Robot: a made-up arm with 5 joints.
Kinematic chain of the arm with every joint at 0, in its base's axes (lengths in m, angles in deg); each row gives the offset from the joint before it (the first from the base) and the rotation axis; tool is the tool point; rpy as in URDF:
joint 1: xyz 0.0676 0 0.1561 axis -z
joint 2: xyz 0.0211 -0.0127 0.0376 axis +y
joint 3: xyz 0.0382 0 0.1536 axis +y
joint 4: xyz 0.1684 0 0.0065 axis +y
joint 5: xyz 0.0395 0.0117 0 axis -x
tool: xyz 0 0 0 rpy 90 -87.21 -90
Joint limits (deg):
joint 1: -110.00..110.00
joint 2: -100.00..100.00
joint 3: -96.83..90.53
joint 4: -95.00..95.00
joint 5: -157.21..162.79
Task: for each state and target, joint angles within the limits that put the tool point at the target. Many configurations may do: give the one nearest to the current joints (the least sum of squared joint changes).
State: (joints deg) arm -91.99 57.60 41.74 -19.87 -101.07
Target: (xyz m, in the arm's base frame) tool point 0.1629 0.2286 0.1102
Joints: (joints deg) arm -67.60 38.65 28.14 -22.86 -101.07
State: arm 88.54 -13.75 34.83 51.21 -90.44
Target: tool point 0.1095 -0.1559 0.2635
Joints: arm 74.60 -25.57 44.02 56.34 -90.44
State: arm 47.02 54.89 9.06 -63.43 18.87
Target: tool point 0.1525 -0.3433 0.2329
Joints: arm 75.95 48.40 -26.93 -54.20 18.87
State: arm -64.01 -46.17 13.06 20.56 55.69
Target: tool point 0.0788 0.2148 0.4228
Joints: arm -87.28 -14.08 -6.70 13.53 55.69
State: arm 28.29 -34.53 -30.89 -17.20 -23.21
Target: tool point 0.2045 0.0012 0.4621
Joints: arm -0.92 -33.85 2.80 -12.32 -23.21
